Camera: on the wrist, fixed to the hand. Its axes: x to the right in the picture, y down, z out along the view.
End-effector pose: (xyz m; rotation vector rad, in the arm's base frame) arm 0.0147 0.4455 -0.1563 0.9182 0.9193 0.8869
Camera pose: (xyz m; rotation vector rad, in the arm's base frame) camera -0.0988 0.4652 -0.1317 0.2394 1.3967 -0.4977
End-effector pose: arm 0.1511 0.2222 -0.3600 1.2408 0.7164 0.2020
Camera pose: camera 0.0829 0.3067 -0.3142 0.6836 1.5165 -1.1131
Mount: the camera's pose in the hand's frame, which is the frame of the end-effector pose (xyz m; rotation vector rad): -0.0269 0.0544 -0.1010 0.2673 0.0195 -1.4704
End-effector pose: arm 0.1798 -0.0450 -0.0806 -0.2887 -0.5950 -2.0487
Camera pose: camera 0.2436 -0.1011 -0.1623 -0.3956 0.9947 2.5308
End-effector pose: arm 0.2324 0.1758 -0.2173 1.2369 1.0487 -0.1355
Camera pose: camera 0.1919 0.2673 -0.1550 0.4471 1.8071 -1.4110
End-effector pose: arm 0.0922 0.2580 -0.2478 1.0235 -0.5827 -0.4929
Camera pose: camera 0.1444 0.3636 -0.2451 1.6139 0.2531 -1.7072
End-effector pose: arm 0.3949 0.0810 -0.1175 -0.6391 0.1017 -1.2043
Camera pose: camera 0.3897 0.0752 -0.2351 -0.4089 -0.6147 -2.5690
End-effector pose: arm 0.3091 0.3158 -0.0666 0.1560 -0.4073 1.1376
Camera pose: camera 0.2741 0.3485 -0.1743 0.5623 -0.0388 -0.2695
